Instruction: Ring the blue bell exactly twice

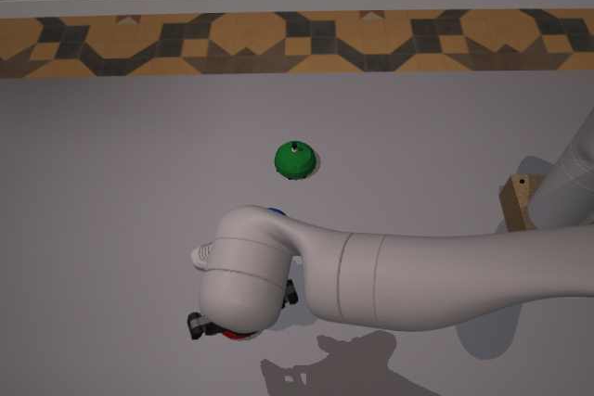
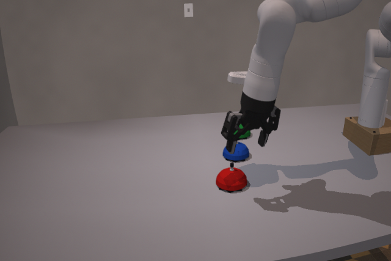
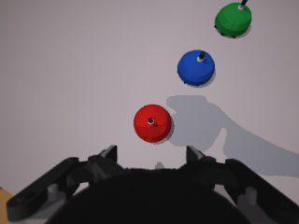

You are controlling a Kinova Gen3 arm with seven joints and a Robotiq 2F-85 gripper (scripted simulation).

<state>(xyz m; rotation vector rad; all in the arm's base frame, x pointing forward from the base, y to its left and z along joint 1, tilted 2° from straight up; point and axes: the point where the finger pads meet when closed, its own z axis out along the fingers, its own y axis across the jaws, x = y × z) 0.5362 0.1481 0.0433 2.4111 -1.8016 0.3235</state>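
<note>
Right now my hand is 40 mm past the blue bell, 200 mm to the left of it and 90 mm above it. The rest, counted from my hand: green bell: 100 mm behind, 350 mm to the right, 90 mm below; then red bell: 20 mm ahead, 50 mm to the right, 90 mm below.
</note>
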